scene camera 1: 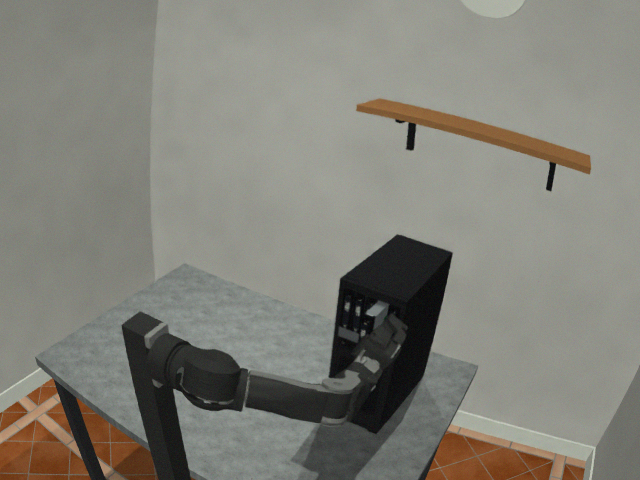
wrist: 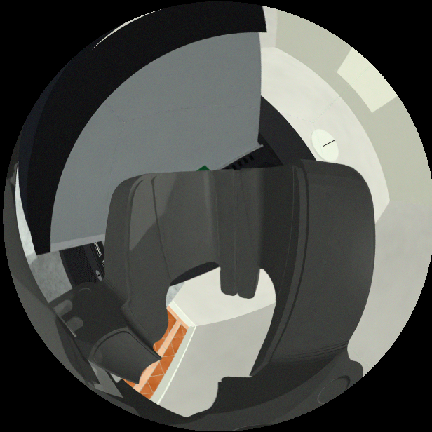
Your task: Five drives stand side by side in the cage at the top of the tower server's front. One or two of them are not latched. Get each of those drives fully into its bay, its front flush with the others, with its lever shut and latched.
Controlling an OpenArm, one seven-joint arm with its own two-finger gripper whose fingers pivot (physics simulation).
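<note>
The black tower server (scene camera 1: pixel 397 263) stands on the table, its cage at the upper front. One drive (scene camera 1: pixel 377 310) (wrist: pixel 165 105) sticks out of the cage; its pale grey side shows large in the wrist view, with a black border around it. Two drives (scene camera 1: pixel 347 305) (scene camera 1: pixel 357 308) at the cage's left stand further in, side by side. My gripper (scene camera 1: pixel 395 324) (wrist: pixel 244 235) is shut, its fingers together with nothing between them. It is at the right part of the cage front, close beside the protruding drive. The gripper hides the rightmost bay, and the protruding drive's lever cannot be made out.
The grey table (scene camera 1: pixel 248 315) carries the tower near its right end. The arm (scene camera 1: pixel 289 395) reaches across from its dark post (scene camera 1: pixel 142 361). A wooden shelf (scene camera 1: pixel 475 129) is on the wall above and behind the tower.
</note>
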